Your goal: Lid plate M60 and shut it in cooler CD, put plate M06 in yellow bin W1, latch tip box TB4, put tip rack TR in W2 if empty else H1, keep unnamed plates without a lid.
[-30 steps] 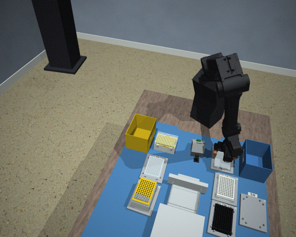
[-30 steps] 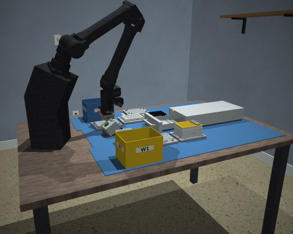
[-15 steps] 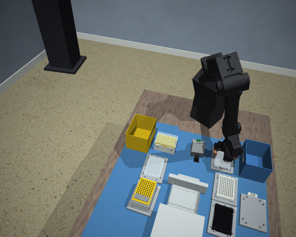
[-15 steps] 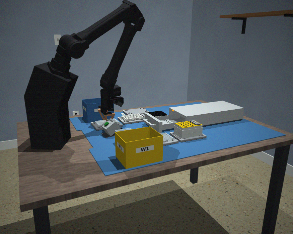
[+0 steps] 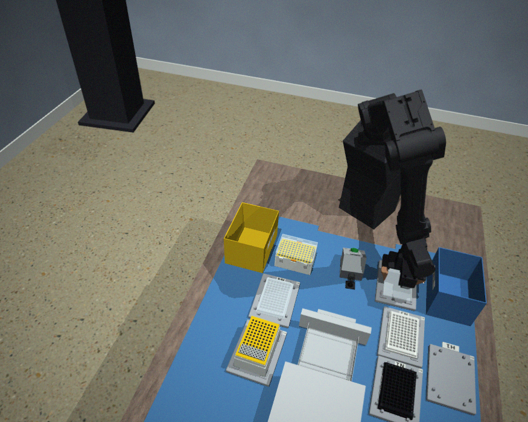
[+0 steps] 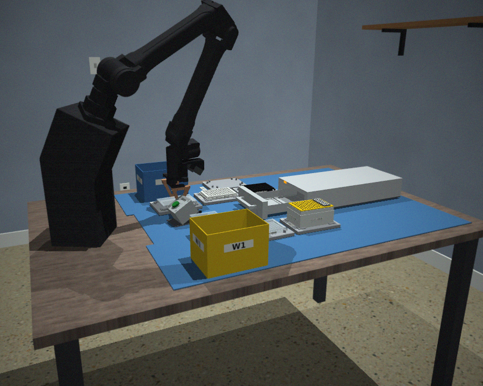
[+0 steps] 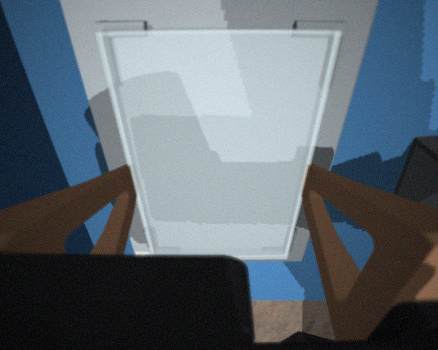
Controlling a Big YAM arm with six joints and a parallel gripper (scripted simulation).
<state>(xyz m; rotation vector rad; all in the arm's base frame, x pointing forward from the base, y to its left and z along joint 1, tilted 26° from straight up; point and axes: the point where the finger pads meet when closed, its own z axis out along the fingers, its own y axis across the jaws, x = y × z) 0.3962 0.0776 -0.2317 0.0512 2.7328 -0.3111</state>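
My gripper is now 2 cm above the lid park LP. The rest, counted from my hand: blue bin W2: 16 cm to the left, 1 cm ahead, 1 cm above; then green DONE key: 15 cm to the right, 7 cm behind, 4 cm above; then clear plate lid: right at my hand.
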